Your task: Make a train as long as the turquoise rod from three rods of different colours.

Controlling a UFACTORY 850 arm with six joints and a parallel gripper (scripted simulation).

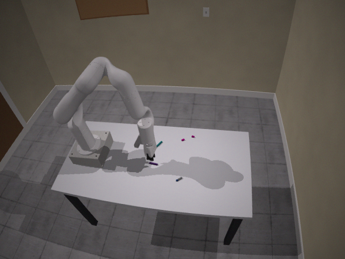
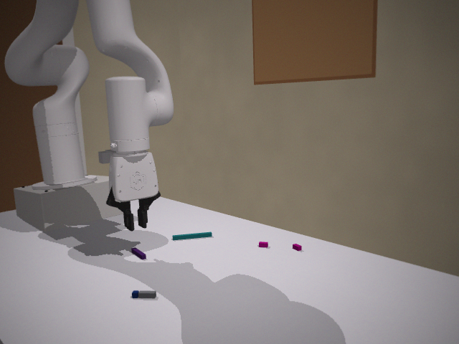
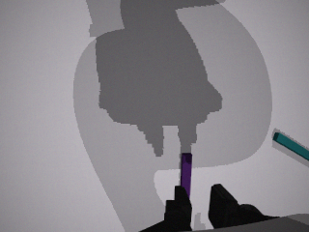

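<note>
Now: hand 80 mm above the purple rod. Round my hand: blue rod (170 mm ahead, 130 mm to the right, 80 mm below); turquoise rod (160 mm to the left, 80 mm below, 10 mm ahead); grey rod (190 mm ahead, 120 mm to the right, 80 mm below).
</note>
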